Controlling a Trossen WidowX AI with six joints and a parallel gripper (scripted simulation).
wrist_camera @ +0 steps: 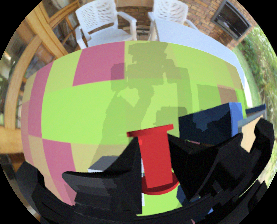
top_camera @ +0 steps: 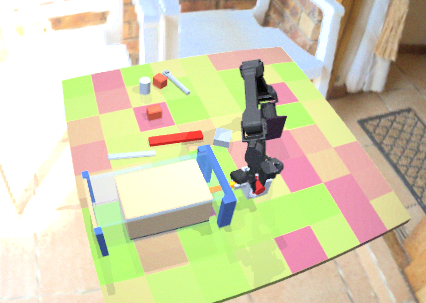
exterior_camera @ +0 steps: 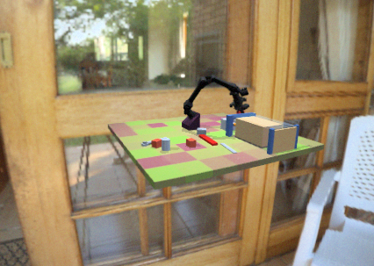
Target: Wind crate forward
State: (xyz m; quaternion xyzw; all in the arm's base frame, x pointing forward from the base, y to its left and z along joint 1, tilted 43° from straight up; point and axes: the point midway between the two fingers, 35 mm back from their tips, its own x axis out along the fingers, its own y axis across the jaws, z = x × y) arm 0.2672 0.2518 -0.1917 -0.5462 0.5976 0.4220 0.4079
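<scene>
My gripper tip is now 5 cm to the left of the winch handle, 3 cm above it and 2 cm past it. Round my gripper tip: grey block 37 cm to the right, 11 cm below, 7 cm behind; then grey winch 10 cm to the right, 10 cm below, 8 cm behind; then red grip 2 cm to the right.
</scene>
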